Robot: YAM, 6 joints.
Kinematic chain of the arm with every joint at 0, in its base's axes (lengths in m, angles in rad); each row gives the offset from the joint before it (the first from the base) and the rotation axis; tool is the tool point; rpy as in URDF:
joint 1: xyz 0 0 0.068 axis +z
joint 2: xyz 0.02 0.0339 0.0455 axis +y
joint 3: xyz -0.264 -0.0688 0 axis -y
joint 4: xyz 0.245 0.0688 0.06 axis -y
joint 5: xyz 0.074 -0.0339 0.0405 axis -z
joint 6: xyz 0.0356 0 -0.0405 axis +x
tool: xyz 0 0 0 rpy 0 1.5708 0
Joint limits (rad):
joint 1: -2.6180..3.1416
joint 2: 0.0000..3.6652
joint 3: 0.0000..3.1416
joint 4: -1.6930..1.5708
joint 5: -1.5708..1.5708
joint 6: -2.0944..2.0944
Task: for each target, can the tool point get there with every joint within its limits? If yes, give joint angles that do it. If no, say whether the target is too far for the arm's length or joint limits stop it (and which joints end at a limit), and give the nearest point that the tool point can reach.
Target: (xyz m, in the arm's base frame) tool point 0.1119 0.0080 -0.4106
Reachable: no: joint limits stop it (at a limit: joint 2) | nearest point 0.1294 0.0092 -0.3602 | short by 0.053 m
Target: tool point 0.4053 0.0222 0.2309
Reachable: yes | joints 0.1062 1.8797 1.0066 1.0207 0.6257 1.5535
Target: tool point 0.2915 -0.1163 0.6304
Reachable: yes | joints -0.3554 1.9104 2.8162 -0.5470 0.2146 0.1001
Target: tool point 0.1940 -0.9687 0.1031
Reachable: no: too far | nearest point 0.1268 -0.6332 0.1068 | short by 0.342 m
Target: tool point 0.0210 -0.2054 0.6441
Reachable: yes | joints 1.5123 1.2779 2.8791 1.1309 1.1842 0.2873
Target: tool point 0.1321 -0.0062 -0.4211
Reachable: no: joint limits stop it (at a limit: joint 2) | nearest point 0.1480 -0.0069 -0.3661 | short by 0.057 m
